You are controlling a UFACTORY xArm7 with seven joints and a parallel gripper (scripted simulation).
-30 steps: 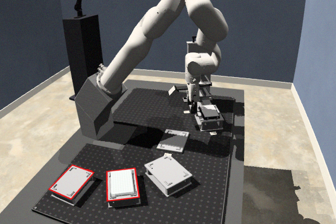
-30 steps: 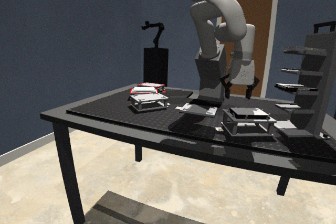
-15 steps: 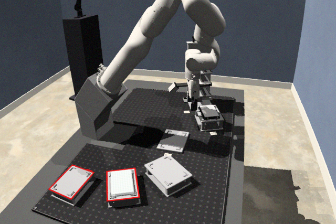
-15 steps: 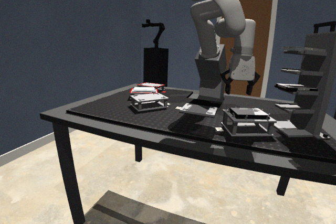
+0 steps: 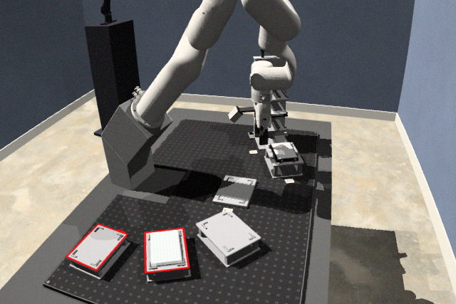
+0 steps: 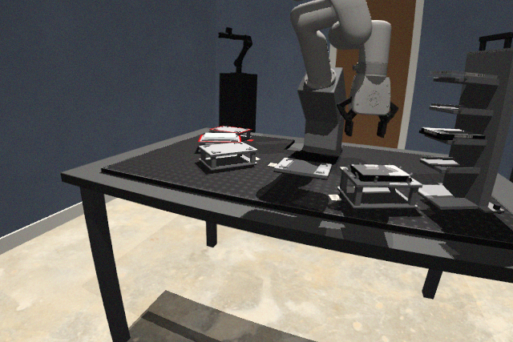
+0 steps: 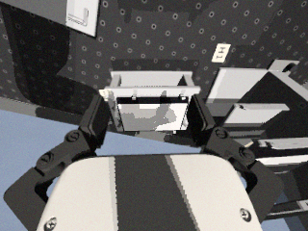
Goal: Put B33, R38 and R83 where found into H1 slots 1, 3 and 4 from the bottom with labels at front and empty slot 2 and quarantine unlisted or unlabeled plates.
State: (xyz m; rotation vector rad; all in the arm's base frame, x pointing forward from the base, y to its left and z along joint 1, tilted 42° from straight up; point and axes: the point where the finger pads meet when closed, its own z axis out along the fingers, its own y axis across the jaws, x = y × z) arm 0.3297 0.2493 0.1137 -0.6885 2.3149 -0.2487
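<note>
Right now the pinned regrip nest RG is 9 cm below my hand, 7 cm ahead of it and 6 cm to the left of it. From my hand the other things lie so: plate hotel H1 (28 cm to the left, 7 cm behind, 4 cm above); H1 deck label (15 cm below, 11 cm to the left, 8 cm behind).
</note>
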